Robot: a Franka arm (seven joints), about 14 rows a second.
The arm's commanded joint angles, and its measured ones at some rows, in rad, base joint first. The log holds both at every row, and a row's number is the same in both.
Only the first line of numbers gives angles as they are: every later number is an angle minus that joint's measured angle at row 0.
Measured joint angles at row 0:
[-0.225 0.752 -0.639 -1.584 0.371 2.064 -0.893]
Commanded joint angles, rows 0 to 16:
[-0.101 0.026 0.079 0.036 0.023 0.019 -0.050]
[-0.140 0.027 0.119 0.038 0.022 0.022 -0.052]
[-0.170 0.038 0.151 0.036 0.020 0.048 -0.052]
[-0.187 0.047 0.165 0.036 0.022 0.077 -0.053]
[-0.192 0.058 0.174 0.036 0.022 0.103 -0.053]
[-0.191 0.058 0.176 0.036 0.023 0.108 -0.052]
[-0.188 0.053 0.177 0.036 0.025 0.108 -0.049]
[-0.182 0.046 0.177 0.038 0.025 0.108 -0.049]
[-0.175 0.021 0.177 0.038 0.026 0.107 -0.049]
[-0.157 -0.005 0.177 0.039 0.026 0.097 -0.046]
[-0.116 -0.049 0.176 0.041 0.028 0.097 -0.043]
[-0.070 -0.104 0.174 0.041 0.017 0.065 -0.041]
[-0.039 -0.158 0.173 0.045 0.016 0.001 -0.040]
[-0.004 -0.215 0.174 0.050 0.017 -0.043 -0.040]
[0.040 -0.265 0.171 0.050 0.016 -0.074 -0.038]
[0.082 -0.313 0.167 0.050 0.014 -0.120 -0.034]
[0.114 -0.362 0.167 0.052 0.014 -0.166 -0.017]
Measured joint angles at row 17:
[0.063 -0.252 0.174 0.093 0.004 -0.097 -0.024]
